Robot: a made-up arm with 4 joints.
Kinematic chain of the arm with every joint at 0, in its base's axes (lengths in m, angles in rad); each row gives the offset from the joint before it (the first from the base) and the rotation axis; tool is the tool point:
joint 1: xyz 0 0 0.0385 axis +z
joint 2: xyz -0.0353 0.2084 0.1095 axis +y
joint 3: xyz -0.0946 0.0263 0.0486 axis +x
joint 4: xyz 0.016 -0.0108 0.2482 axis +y
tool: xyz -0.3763 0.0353 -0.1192
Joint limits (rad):
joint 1: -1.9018..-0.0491
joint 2: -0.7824..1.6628
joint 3: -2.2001..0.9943
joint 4: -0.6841..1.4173
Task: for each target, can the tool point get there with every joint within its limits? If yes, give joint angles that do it. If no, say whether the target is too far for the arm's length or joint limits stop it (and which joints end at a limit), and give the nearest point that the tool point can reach.
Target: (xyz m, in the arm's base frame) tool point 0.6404 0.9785 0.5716
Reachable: no: too far | nearest point 0.4589 0.7012 0.4386 | short by 0.357 m
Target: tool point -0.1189 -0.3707 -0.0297
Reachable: no: joint limits stop it (at a limit: joint 2, joint 4) | nearest point -0.1432 -0.4465 0.3628 | short by 0.401 m
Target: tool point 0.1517 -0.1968 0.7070
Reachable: yes | joints -0.7449 0.9991 0.5579 1.2244
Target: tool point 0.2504 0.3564 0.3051
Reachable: yes | joints -1.5991 0.4081 -0.6167 -0.4577
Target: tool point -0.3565 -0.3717 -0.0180
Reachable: no: joint limits stop it (at a limit: joint 1, joint 2, joint 3) | nearest point -0.5414 -0.1867 0.1749 | short by 0.325 m
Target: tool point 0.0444 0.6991 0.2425
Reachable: yes | joints -0.8562 0.2165 -1.6917 0.3413
